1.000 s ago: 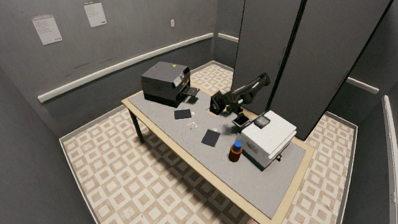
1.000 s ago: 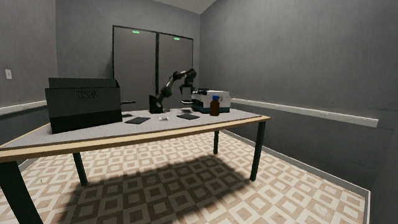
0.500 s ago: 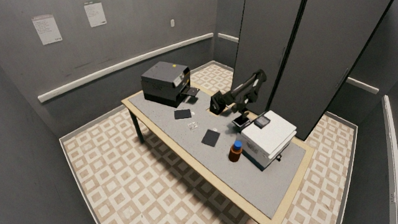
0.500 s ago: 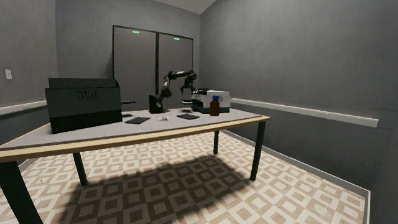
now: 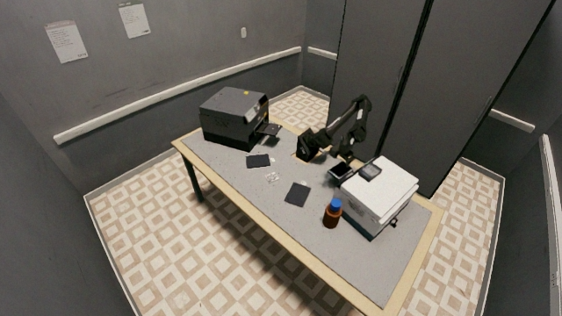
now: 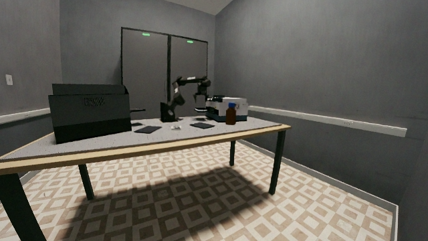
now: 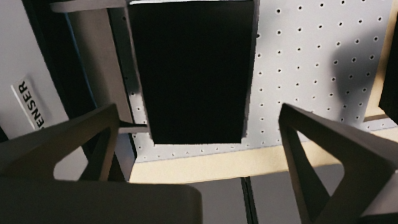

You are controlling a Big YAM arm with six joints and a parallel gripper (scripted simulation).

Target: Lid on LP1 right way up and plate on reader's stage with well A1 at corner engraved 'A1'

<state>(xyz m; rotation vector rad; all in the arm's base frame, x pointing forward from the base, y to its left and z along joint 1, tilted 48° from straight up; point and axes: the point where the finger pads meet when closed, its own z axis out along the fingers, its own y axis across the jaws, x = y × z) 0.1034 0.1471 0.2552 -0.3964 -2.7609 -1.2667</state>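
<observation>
The dark lid lies 60 mm below my hand, 10 mm to the left of it and 10 mm behind it. The rest, counted from my hand: dark flat pad 250 mm ahead, 170 mm below, 130 mm to the right; then white multi-well plate 70 mm below, 10 mm to the left, 10 mm behind; then brown capped bottle 300 mm ahead, 130 mm to the left, 60 mm below.
</observation>
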